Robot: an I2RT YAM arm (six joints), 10 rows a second.
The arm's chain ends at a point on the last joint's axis. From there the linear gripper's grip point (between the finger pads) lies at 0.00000 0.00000 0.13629 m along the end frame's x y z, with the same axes.
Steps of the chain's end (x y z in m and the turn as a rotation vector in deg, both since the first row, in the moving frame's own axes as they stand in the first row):
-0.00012, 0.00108, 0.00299, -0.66, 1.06, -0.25
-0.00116, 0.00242, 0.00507, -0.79, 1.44, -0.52
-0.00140, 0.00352, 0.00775, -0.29, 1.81, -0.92
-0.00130, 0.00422, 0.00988, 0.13, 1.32, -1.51
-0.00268, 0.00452, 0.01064, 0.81, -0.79, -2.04
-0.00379, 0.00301, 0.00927, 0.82, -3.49, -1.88
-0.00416, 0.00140, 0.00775, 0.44, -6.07, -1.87
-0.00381, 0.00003, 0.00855, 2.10, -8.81, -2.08
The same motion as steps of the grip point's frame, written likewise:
0.00240, 0.00264, 0.00296, -0.66, 1.06, -0.25
0.00227, 0.00428, 0.00501, -0.79, 1.44, -0.52
0.00291, 0.00418, 0.00768, -0.29, 1.81, -0.92
0.00184, 0.00387, 0.00984, 0.13, 1.32, -1.51
-0.00459, 0.00263, 0.01061, 0.81, -0.79, -2.04
-0.01212, 0.00120, 0.00900, 0.82, -3.49, -1.88
-0.01859, 0.00059, 0.00698, 0.44, -6.07, -1.87
-0.02477, -0.00456, 0.00685, 2.10, -8.81, -2.08

